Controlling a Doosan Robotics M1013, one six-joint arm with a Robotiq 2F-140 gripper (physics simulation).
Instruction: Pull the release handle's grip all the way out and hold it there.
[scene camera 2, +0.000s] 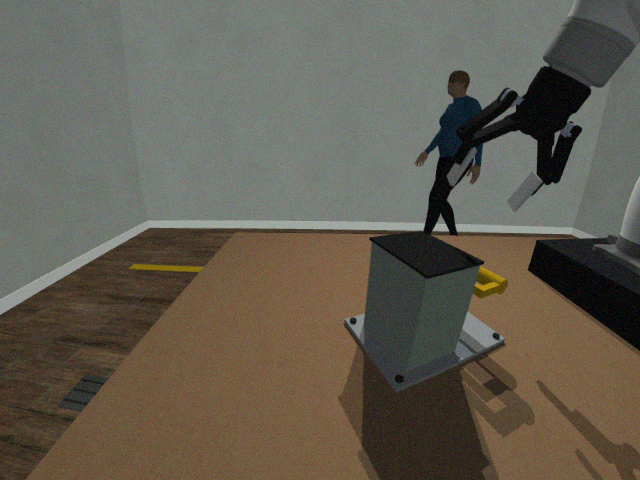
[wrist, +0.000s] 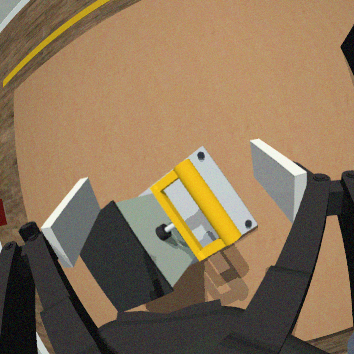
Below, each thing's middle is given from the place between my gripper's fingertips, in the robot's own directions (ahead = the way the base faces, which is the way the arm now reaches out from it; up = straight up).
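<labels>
Bolted metal plate (scene camera 2: 476, 337): 8 cm ahead of my hand, 9 cm to the left of it, 23 cm below it.
</labels>
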